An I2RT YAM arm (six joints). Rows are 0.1 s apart.
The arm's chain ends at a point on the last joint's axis. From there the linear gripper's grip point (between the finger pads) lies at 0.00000 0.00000 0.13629 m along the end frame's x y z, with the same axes.
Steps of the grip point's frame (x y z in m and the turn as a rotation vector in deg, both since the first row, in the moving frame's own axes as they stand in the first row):
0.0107, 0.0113, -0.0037, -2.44, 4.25, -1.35
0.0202, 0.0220, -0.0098, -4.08, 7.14, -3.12
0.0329, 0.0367, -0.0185, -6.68, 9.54, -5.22
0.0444, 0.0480, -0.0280, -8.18, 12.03, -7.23
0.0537, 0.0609, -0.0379, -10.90, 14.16, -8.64
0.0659, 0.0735, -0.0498, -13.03, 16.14, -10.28
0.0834, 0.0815, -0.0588, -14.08, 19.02, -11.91
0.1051, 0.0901, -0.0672, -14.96, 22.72, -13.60
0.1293, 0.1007, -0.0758, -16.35, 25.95, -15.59
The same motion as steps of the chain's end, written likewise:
0.0005, 0.0056, -0.0032, -2.44, 4.25, -1.35
0.0030, 0.0128, -0.0084, -4.08, 7.14, -3.12
0.0097, 0.0220, -0.0157, -6.68, 9.54, -5.22
0.0149, 0.0306, -0.0236, -8.18, 12.03, -7.23
0.0188, 0.0380, -0.0313, -10.90, 14.16, -8.64
0.0258, 0.0467, -0.0410, -13.03, 16.14, -10.28
0.0363, 0.0538, -0.0474, -14.08, 19.02, -11.91
0.0494, 0.0624, -0.0522, -14.96, 22.72, -13.60
0.0661, 0.0723, -0.0569, -16.35, 25.95, -15.59

